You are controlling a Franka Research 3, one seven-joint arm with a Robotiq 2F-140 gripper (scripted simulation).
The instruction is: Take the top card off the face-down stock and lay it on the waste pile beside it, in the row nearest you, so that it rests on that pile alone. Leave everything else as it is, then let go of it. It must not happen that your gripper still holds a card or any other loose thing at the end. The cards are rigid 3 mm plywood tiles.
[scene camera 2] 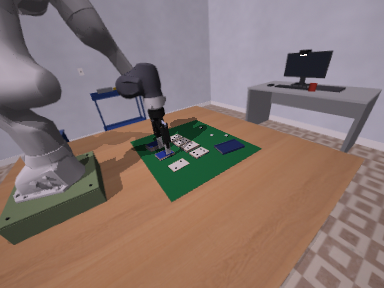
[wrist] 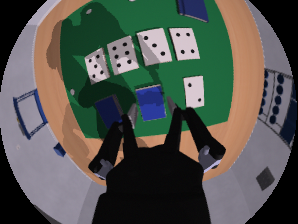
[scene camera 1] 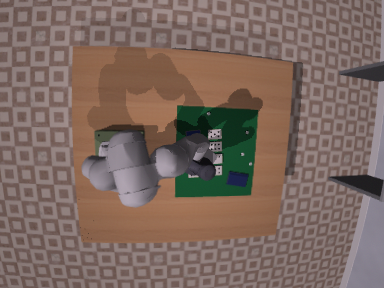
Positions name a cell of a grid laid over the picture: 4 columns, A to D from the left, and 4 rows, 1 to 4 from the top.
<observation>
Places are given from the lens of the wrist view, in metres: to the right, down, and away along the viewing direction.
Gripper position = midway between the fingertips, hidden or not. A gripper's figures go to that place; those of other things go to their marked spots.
gripper (wrist: C2): 0.01, -0.01, 0.22
blue-backed card (wrist: C2): 0.01, -0.02, 0.23
</observation>
